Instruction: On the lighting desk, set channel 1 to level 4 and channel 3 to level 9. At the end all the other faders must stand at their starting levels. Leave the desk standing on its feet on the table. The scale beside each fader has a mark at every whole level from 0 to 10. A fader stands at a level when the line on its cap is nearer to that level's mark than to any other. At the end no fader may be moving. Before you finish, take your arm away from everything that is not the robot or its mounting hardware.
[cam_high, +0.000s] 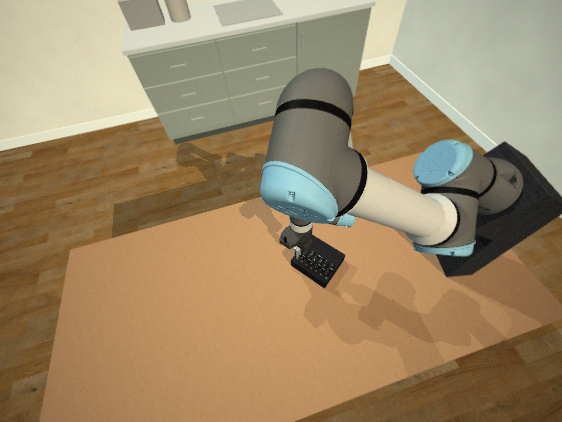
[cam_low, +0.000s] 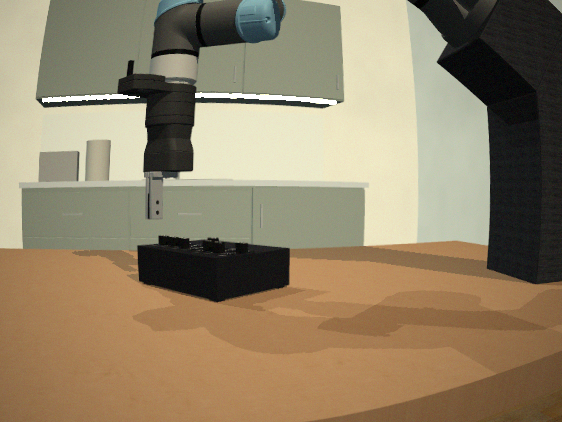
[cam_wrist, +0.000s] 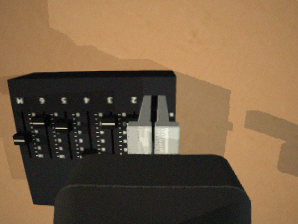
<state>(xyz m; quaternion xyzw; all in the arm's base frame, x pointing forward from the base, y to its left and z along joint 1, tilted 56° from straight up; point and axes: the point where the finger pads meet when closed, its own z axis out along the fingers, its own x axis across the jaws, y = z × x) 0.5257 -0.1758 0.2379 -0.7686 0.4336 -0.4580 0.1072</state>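
My gripper is now 2 cm past the channel 1 cap, 1 cm to the left of it and 5 cm above it. Round my hand: channel 2 cap: 3 cm behind, 1 cm to the left, 5 cm below; then channel 3 cap: 3 cm behind, 3 cm to the left, 5 cm below; then channel 4 cap: 7 cm behind, 4 cm to the left, 5 cm below.
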